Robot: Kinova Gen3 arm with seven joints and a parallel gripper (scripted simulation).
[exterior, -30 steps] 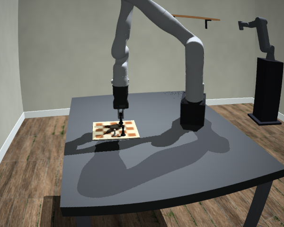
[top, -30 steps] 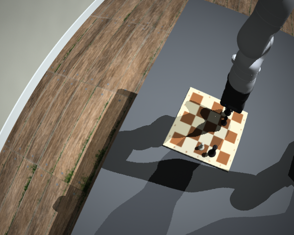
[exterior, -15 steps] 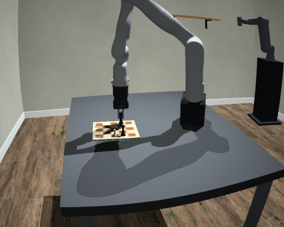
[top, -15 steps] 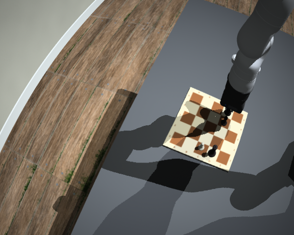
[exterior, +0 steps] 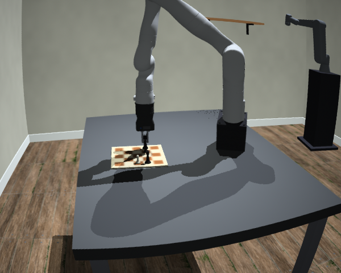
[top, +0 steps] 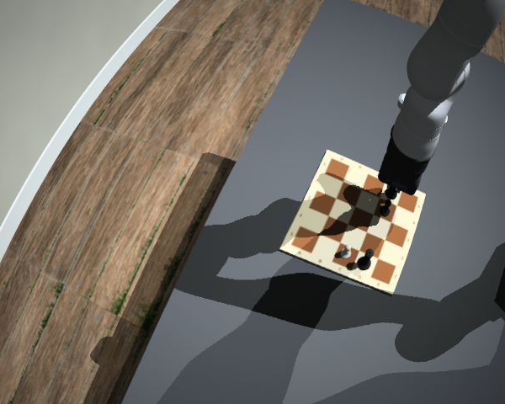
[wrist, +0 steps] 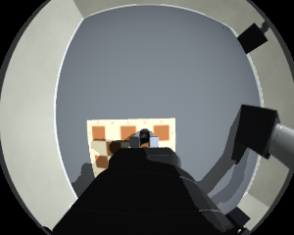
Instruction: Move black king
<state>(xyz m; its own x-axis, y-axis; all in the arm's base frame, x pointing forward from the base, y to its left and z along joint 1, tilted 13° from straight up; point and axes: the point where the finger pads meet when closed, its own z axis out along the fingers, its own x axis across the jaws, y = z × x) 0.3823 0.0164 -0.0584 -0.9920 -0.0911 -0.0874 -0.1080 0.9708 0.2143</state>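
The black king lies 1 cm below my hand. Round my hand: white pawn 2 cm ahead, 15 cm to the left, 3 cm below; then black pawn 4 cm to the left, 2 cm below; then chessboard 3 cm ahead, 8 cm to the left, 5 cm below.
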